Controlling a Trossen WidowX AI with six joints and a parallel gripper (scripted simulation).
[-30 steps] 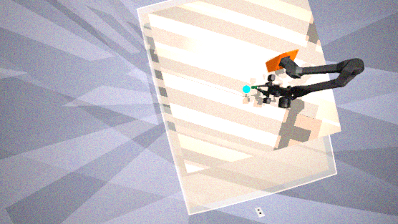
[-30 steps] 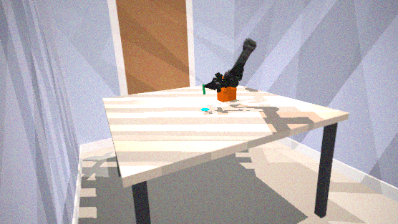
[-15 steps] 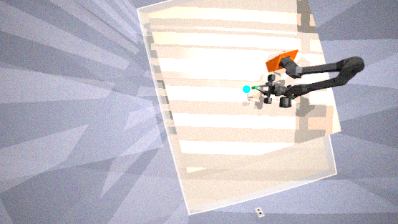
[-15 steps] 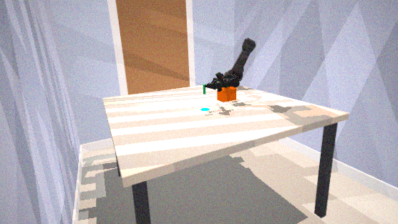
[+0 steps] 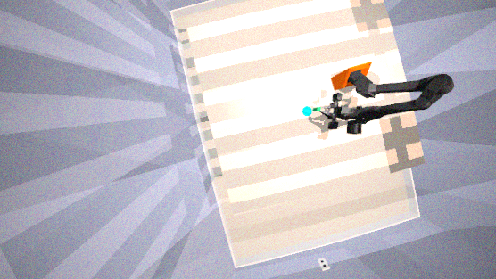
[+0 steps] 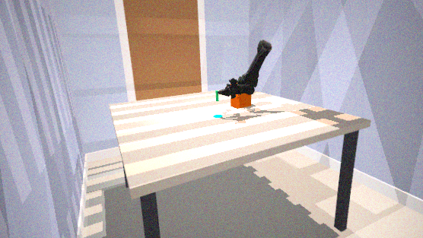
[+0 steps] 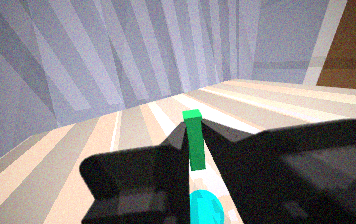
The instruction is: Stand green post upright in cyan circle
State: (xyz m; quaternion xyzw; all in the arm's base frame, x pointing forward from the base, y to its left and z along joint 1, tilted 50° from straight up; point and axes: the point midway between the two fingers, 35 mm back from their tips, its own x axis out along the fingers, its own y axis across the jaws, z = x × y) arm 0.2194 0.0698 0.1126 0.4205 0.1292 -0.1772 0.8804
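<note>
My gripper tip is now 16 cm above the cyan circle. The rest, counted from my gripper tip: green post (2 cm below).
</note>
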